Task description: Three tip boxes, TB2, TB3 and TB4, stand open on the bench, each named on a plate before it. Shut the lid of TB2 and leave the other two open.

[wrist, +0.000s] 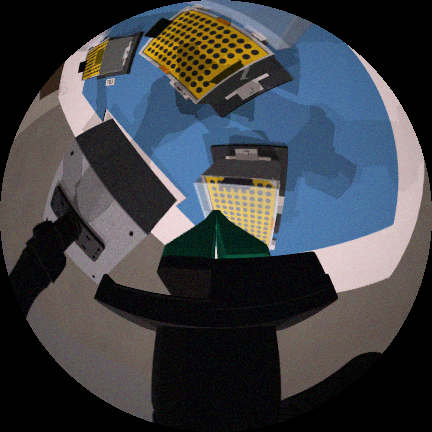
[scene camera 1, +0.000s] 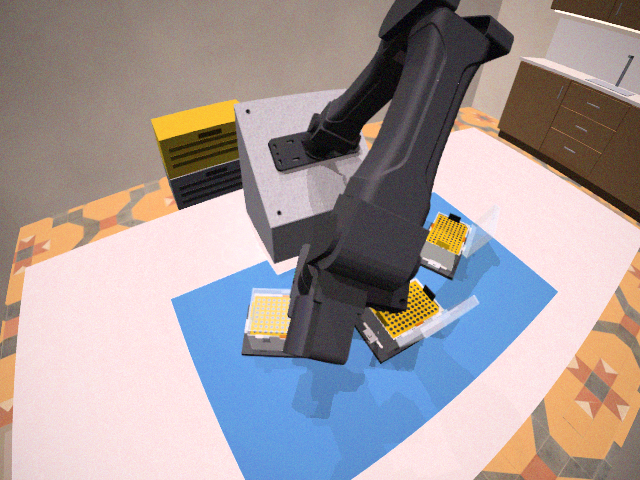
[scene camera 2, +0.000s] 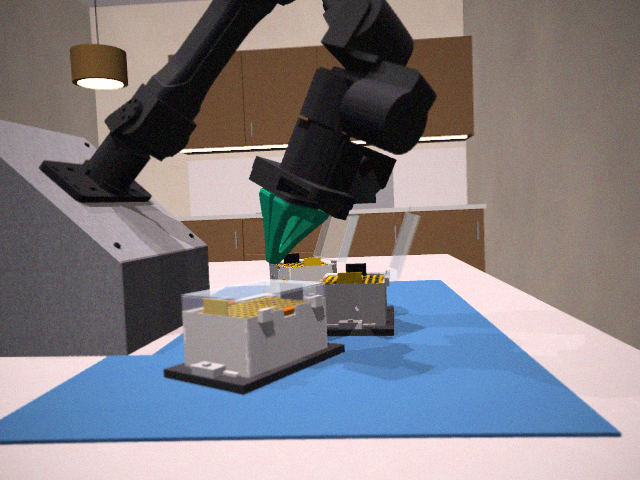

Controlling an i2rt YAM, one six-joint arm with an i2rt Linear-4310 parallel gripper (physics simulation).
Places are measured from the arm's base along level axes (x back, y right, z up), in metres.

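Pixels of known places: gripper, fingertip midpoint: point(wrist: 215, 215) point(scene camera 2: 271, 263); arm's base, origin of the base link: point(wrist: 73, 223) point(scene camera 1: 315, 146) point(scene camera 2: 100, 186).
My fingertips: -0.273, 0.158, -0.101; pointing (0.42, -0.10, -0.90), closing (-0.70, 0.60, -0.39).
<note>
Ahead of a thing's pixels: the offset from my fingertips to its top centre, as dx, dy, dz. "pt": to the spot under its first point. Level surfaces: height alone.
The nearest tip box @[+0.019, +0.034, -0.021] point(scene camera 1: 268, 316) point(scene camera 2: 217, 341) point(wrist: 245, 205) has its clear lid @[pt +0.013, +0.055, -0.021] point(scene camera 2: 248, 290) point(wrist: 201, 196) lying down over the yellow rack; I cannot tell whether it is fully seated. The middle tip box @[-0.078, -0.154, -0.024] point(scene camera 1: 413, 308) point(scene camera 2: 356, 304) point(wrist: 205, 50) is open, its lid @[-0.144, -0.153, +0.055] point(scene camera 1: 449, 317) point(scene camera 2: 405, 242) leaning back. The far tip box @[+0.037, -0.374, -0.032] point(scene camera 1: 442, 256) point(scene camera 2: 305, 270) point(wrist: 117, 55) is also open, its lid @[pt -0.025, -0.428, -0.009] point(scene camera 1: 481, 230) point(scene camera 2: 337, 237) raised. The names on the plates are not readable. My green-fingered gripper point(scene camera 2: 272, 261) point(wrist: 215, 215) is shut and empty, its tips above the nearest box's lid level; the arm hides them in scene camera 1.
The boxes stand on a blue mat @[dz -0.098] point(scene camera 1: 248, 403) point(scene camera 2: 310, 413) point(wrist: 370, 130). The grey base block point(scene camera 1: 289, 196) point(scene camera 2: 62, 299) point(wrist: 127, 175) of the arm stands beside the mat. A yellow and dark chest point(scene camera 1: 196, 118) stands behind the bench.
</note>
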